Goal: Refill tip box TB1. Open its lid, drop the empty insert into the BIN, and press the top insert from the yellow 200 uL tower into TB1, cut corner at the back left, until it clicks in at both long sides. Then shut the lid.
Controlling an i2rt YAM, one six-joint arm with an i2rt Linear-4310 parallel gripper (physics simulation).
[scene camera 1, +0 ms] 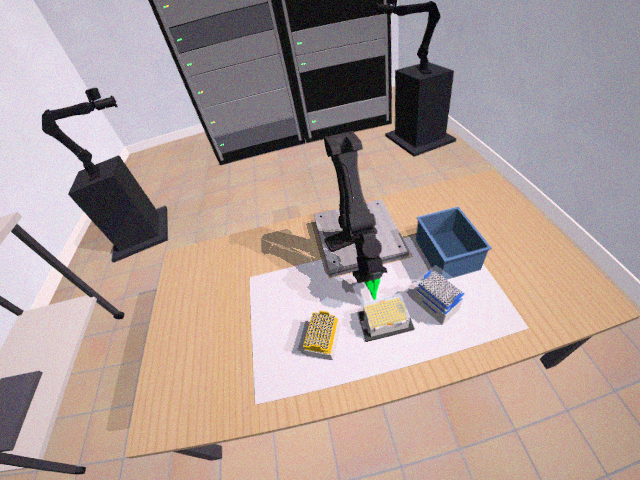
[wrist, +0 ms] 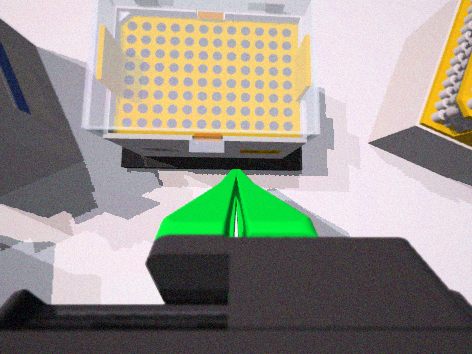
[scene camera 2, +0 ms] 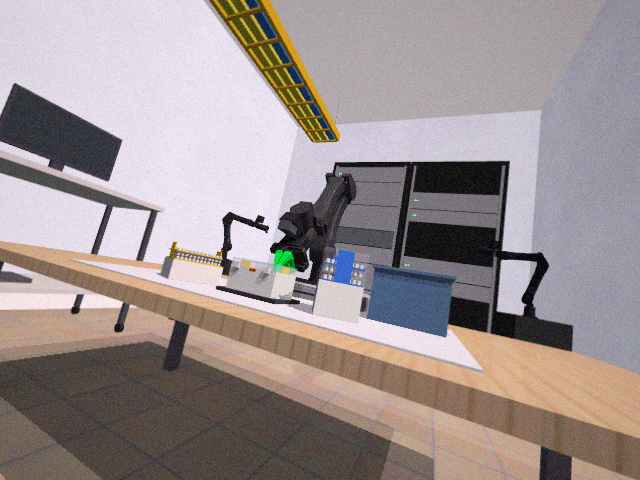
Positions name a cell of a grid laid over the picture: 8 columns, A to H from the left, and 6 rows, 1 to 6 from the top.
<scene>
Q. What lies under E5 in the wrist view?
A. The gripper.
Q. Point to a 200 uL tower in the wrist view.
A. A3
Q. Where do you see a 200 uL tower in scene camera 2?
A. At E4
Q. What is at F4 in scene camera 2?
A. A blue bin.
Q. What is the gripper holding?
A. Nothing.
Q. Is the gripper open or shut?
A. Shut.
</scene>
